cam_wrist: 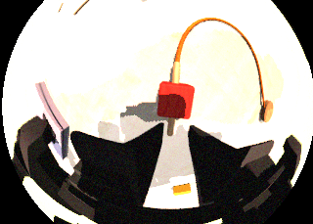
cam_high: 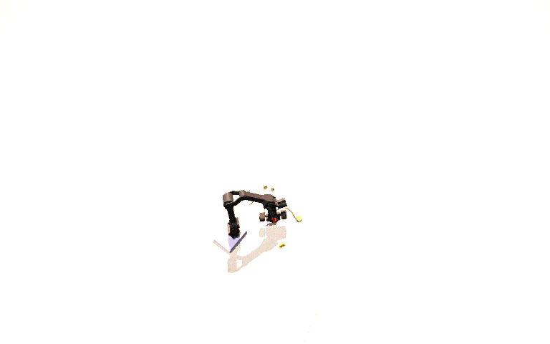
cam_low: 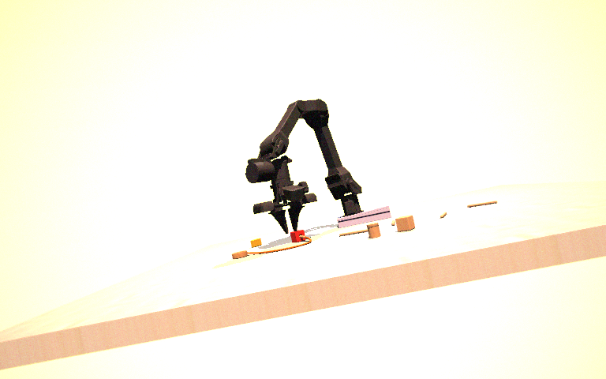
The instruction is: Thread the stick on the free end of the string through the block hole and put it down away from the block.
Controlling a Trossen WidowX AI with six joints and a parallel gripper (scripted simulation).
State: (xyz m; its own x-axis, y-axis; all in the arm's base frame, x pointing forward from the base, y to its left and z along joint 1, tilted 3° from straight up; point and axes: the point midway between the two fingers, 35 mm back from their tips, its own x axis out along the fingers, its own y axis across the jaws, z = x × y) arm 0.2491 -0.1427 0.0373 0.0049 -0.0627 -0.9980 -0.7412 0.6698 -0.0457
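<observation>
Now: the red block 10 mm ahead of my gripper tip, 20 mm to the left of it and 10 mm below it. From my gripper tip the other things lie so: thin wooden stick: 20 mm ahead, 30 mm to the left, 10 mm below; small yellow block: 80 mm behind, 150 mm to the right, 20 mm below; round wooden button: 150 mm ahead, 100 mm to the right, 20 mm below.
</observation>
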